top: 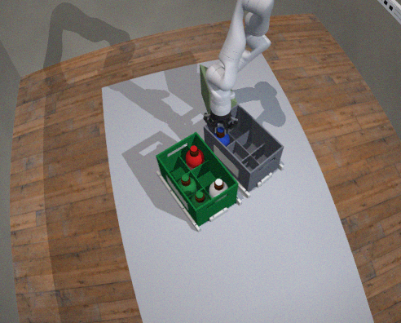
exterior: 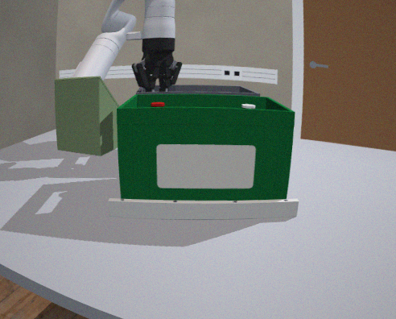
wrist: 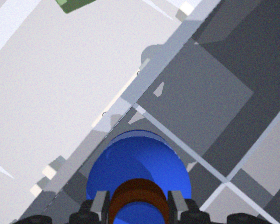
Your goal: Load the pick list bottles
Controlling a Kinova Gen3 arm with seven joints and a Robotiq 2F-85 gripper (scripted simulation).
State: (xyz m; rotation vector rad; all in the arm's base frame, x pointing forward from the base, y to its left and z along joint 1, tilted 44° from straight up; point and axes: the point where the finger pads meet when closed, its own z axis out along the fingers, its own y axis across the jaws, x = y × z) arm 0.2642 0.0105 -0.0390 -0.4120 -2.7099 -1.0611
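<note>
My hand is 7 cm above the blue-label bottle. Also, from my hand: grey crate 6 cm ahead, 8 cm to the left, 7 cm below; then green crate 17 cm ahead, 12 cm to the right, 7 cm below; then red-label bottle 7 cm ahead, 12 cm to the right, 7 cm below.
</note>
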